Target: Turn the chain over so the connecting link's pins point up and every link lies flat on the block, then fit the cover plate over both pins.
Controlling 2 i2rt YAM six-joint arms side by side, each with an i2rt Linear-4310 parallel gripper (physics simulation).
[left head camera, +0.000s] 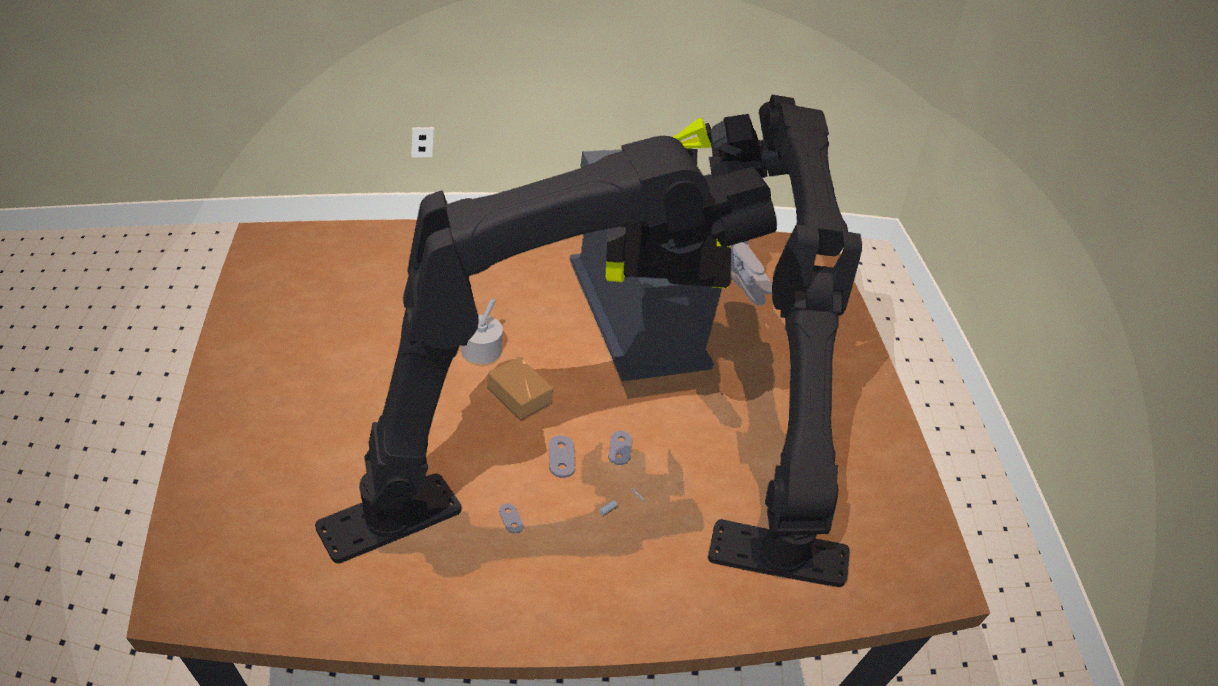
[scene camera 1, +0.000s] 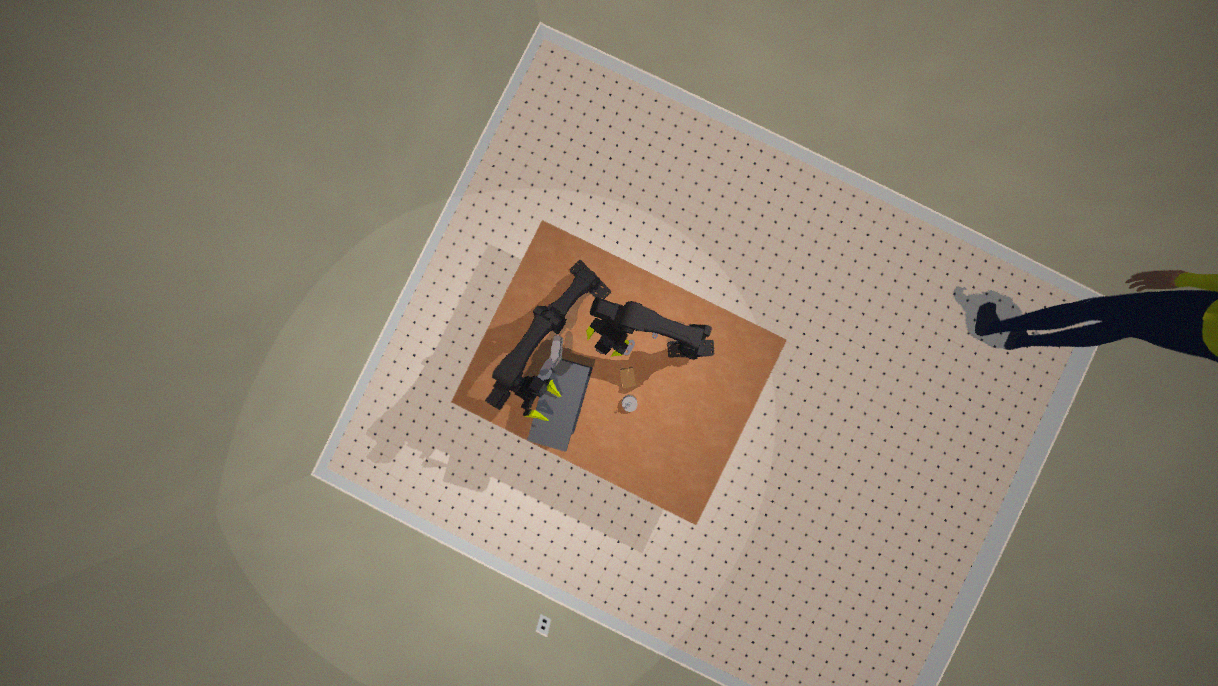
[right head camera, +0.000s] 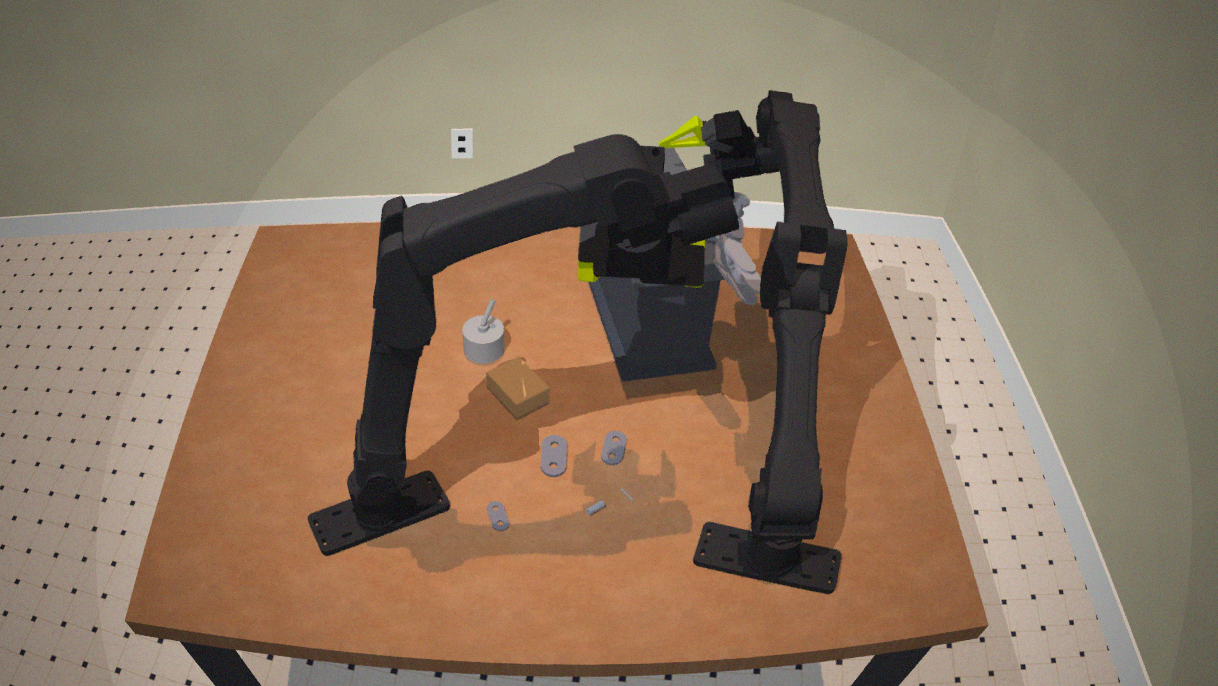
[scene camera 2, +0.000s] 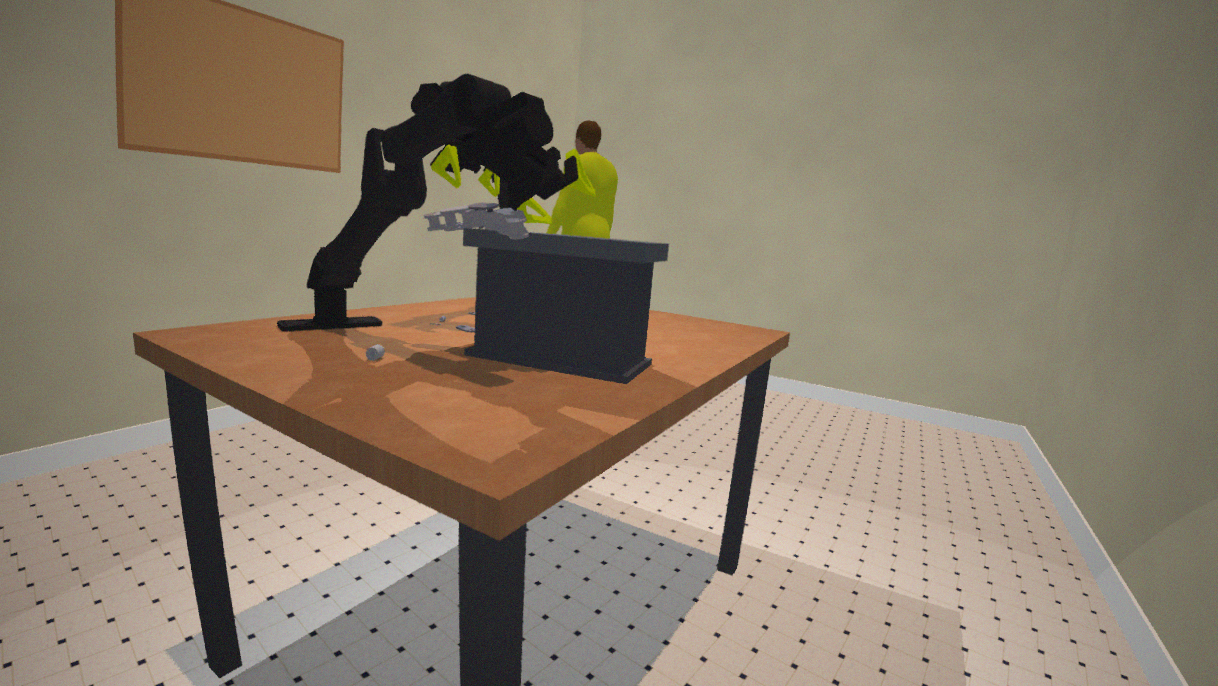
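Where they show: left gripper, between the fingertips: [scene camera 2: 478,190]; right gripper, between the fingertips: [scene camera 1: 554,408] [scene camera 2: 572,207]; left arm's base, origin of its link: [left head camera: 387,519] [right head camera: 377,515]; right arm's base, origin of its link: [left head camera: 780,556] [scene camera 1: 590,281] [right head camera: 768,560] [scene camera 2: 331,325].
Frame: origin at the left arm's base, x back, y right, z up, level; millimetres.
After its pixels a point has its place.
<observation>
The grey chain [left head camera: 750,270] @[x 33, y 533, z 249 mm] [right head camera: 737,259] @[x 19, y 538, z 254 mm] [scene camera 1: 555,351] @[x 12, y 546, z 253 mm] [scene camera 2: 477,219] @[x -33, y 578, z 236 mm] lies partly on the dark block [left head camera: 664,340] @[x -55, y 492, z 66 mm] [right head camera: 669,332] @[x -53, y 499, z 81 mm] [scene camera 1: 572,417] @[x -233, y 499, z 220 mm] [scene camera 2: 562,306] @[x -189, y 614, z 107 mm]. One stretch juts past the block's edge, and its links look uneven and tilted in scene camera 2. The pins' direction cannot be made out. Loose two-hole plates [left head camera: 561,456] @[x 18, y 267, z 6 mm] [right head camera: 554,455] @[x 18, y 268, z 6 mm] lie on the table; which is the cover plate is unclear. My left gripper [scene camera 1: 605,340] @[x 20, y 384, z 294 mm] [scene camera 2: 467,173] @[x 20, y 384, z 294 mm] is open above and beside the chain's overhanging part. My right gripper [scene camera 1: 545,402] @[x -188, y 556, z 268 mm] [scene camera 2: 558,192] @[x -188, y 556, z 268 mm] is open, close over the block's top near the chain's end.
A brown box [left head camera: 520,392] @[x -93, y 267, z 30 mm] [right head camera: 518,389] @[x -97, y 273, z 30 mm] and a grey cylinder with a stick [left head camera: 482,345] @[x -196, y 262, z 38 mm] [right head camera: 483,343] @[x -196, y 264, z 42 mm] stand left of the block. A small pin [left head camera: 607,508] @[x 126, y 268, z 9 mm] [right head camera: 595,507] @[x 126, y 270, z 9 mm] lies near the front. A person [scene camera 1: 1108,317] [scene camera 2: 588,196] is beyond the table.
</observation>
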